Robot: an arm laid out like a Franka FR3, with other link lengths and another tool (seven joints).
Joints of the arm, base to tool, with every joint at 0 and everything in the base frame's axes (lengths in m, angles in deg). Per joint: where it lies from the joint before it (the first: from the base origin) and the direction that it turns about. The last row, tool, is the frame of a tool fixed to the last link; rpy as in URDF.
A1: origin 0 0 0.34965 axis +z
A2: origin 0 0 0 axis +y
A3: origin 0 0 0.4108 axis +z
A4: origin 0.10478 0 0 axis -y
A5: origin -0.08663 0 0.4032 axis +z
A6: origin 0 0 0 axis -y
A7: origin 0.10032 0 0 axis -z
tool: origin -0.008 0.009 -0.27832 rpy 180 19.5 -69.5
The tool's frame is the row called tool.
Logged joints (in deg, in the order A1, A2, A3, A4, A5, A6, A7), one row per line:
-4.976, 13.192, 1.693, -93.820, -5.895, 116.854, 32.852
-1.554, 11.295, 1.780, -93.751, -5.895, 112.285, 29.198
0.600, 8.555, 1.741, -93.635, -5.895, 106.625, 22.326
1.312, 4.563, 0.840, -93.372, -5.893, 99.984, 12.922
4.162, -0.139, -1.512, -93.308, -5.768, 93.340, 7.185
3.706, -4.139, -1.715, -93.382, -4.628, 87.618, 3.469
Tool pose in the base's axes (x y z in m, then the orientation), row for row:
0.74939, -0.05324, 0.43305, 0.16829, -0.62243, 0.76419, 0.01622
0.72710, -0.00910, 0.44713, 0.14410, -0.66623, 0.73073, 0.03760
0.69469, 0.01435, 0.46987, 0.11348, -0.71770, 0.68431, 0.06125
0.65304, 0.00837, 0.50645, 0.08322, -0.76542, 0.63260, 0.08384
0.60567, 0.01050, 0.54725, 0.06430, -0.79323, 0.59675, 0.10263
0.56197, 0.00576, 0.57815, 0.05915, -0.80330, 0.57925, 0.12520
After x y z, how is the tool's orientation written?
As a quaternion, w x y z.
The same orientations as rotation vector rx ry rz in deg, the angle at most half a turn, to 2 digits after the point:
-101.42, 124.52, 2.64
-110.03, 120.68, 6.21
-120.61, 115.00, 10.29
-130.92, 108.20, 14.34
-137.22, 103.23, 17.75
-139.39, 100.51, 21.72

